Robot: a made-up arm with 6 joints.
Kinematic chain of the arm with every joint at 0, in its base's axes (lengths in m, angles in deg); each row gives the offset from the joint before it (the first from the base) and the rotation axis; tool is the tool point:
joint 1: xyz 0 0 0.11 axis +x
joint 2: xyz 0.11 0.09 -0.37 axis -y
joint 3: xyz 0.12 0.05 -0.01 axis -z
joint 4: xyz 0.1 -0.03 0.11 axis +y
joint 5: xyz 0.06 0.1 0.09 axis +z
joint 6: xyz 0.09 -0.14 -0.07 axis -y
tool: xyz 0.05 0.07 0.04
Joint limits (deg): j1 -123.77..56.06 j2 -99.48..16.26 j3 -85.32..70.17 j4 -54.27..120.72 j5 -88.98..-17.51 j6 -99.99..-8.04
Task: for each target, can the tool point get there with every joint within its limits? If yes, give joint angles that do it. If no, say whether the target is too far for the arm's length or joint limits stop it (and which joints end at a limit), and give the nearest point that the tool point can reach.
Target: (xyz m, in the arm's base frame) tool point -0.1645 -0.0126 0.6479
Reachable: no: joint limits stop it (at a limit: joint 1, joint 2, joint 3, joint 5) | nearest point 0.0549 -0.3808 0.4806 | short by 0.460 m
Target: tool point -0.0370 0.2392 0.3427
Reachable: no: joint limits stop it (at a limit: joint 2, joint 3, joint 4, joint 5, joint 6) | nearest point 0.1996 0.2169 0.3210 | short by 0.239 m
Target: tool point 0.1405 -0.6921 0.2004
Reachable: yes | joints -103.66 -86.61 -5.46 56.31 -41.45 -27.49
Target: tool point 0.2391 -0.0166 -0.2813
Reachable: yes | joints 2.31 -34.06 56.21 81.52 -68.64 -24.85
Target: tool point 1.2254 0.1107 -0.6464
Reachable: no: too far | nearest point 0.5205 0.0765 -0.4129 | short by 0.743 m
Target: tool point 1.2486 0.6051 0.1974
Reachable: no: too far | nearest point 0.5309 0.4540 0.0668 | short by 0.745 m
